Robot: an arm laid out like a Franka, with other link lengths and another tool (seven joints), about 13 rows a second.
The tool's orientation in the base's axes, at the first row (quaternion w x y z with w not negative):
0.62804 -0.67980 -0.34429 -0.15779
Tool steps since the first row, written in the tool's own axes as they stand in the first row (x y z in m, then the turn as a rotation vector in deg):
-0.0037 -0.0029 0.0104 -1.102 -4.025 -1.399
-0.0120 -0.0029 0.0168 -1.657 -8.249 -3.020
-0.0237 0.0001 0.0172 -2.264 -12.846 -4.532
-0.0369 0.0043 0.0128 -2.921 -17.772 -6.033
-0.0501 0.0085 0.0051 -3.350 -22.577 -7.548
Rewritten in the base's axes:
-0.0068 0.0089 -0.0019 -3.163 -1.748 2.512
-0.0142 0.0129 -0.0083 -6.020 -3.568 5.563
-0.0206 0.0102 -0.0182 -9.186 -5.307 8.840
-0.0262 0.0025 -0.0291 -12.610 -7.056 12.328
-0.0312 -0.0084 -0.0396 -15.787 -8.755 15.876

